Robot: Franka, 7 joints.
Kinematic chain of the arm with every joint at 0, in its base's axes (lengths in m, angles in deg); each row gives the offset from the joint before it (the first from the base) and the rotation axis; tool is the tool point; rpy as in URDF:
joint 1: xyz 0 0 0.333 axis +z
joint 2: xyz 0 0 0 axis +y
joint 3: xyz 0 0 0.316 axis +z
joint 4: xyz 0.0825 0 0 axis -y
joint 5: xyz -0.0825 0 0.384 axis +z
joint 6: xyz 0 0 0 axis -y
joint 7: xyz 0.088 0 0 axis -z
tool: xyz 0 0 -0.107 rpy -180 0 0
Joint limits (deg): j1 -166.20..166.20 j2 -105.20..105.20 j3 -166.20..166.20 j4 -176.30..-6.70 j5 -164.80..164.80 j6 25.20..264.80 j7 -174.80..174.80
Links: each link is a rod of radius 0.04 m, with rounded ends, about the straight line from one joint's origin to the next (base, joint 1, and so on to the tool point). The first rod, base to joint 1, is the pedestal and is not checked.
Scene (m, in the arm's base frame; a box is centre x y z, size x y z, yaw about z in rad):
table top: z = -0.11
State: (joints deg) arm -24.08 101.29 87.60 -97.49 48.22 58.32 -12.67
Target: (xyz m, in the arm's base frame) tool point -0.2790 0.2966 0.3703
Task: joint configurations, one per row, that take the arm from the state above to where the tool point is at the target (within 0.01 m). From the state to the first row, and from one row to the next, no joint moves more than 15 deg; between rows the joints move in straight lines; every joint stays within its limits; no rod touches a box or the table.
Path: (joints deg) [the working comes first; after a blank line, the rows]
Joints at the target: 45.15 94.88 83.56 -132.32 41.48 74.71 -12.67
Straight joint move there: clear.

1: -10.23 100.01 86.79 -104.46 46.87 61.60 -12.67
2: 3.61 98.73 85.98 -111.42 45.53 64.87 -12.67
3: 17.46 97.45 85.17 -118.39 44.18 68.15 -12.67
4: 31.30 96.16 84.37 -125.35 42.83 71.43 -12.67
5: 45.15 94.88 83.56 -132.32 41.48 74.71 -12.67

